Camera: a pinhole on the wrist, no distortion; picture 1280 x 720 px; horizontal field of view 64.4 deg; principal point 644.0 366.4 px. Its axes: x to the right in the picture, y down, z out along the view. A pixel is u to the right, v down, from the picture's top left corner.
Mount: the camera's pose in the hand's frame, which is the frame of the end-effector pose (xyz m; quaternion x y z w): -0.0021 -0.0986 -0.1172 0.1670 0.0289 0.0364 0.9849
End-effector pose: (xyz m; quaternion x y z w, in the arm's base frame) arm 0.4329 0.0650 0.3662 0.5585 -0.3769 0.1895 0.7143
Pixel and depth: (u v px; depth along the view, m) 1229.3 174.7 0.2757
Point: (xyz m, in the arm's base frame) 0.6645 -0.1415 0.3636
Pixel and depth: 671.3 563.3 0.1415
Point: 0.5131 0.0038 0.2981
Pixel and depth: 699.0 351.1 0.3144
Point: 0.5403 -0.1691 0.2762
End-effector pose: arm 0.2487 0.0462 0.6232 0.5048 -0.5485 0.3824 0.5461
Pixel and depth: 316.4 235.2 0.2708
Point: 0.4343 -0.1161 0.5116
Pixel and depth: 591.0 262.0 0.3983
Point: 0.4584 -0.2465 0.5676
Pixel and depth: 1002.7 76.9 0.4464
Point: 0.5563 -0.2967 0.7392
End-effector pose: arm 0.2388 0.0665 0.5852 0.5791 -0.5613 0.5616 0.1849
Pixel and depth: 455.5 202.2 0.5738
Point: 0.7590 -0.1265 0.5708
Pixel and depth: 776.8 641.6 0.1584
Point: 0.3448 0.0490 0.6396
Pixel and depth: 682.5 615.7 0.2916
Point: 0.4203 -0.0592 0.6042
